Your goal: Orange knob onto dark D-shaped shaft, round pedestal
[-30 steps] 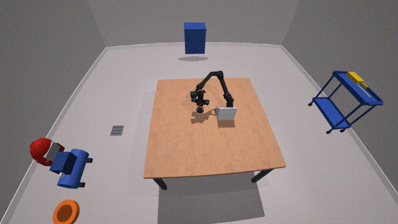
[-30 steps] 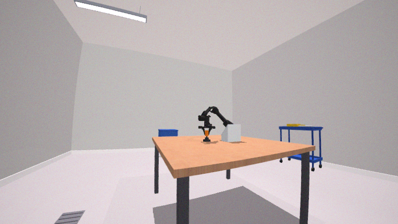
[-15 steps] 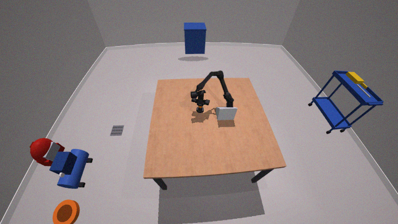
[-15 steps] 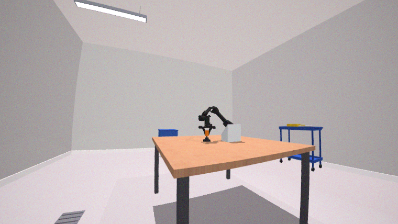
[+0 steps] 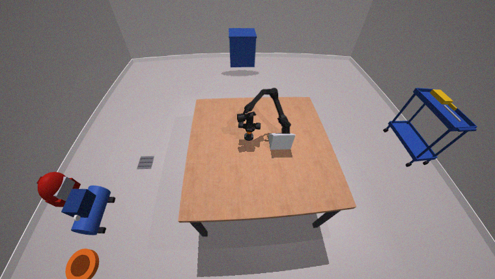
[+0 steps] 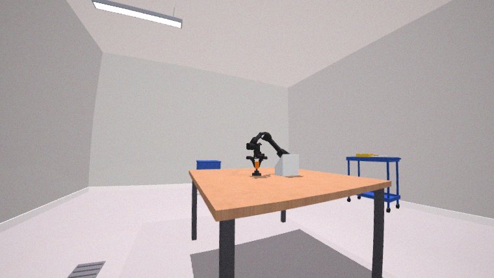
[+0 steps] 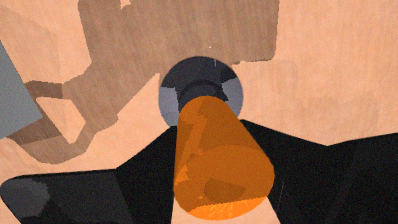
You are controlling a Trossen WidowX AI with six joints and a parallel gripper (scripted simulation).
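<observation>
The orange knob is 20 mm above my gripper tip. Round my gripper tip: dark round pedestal (40 mm below).
</observation>
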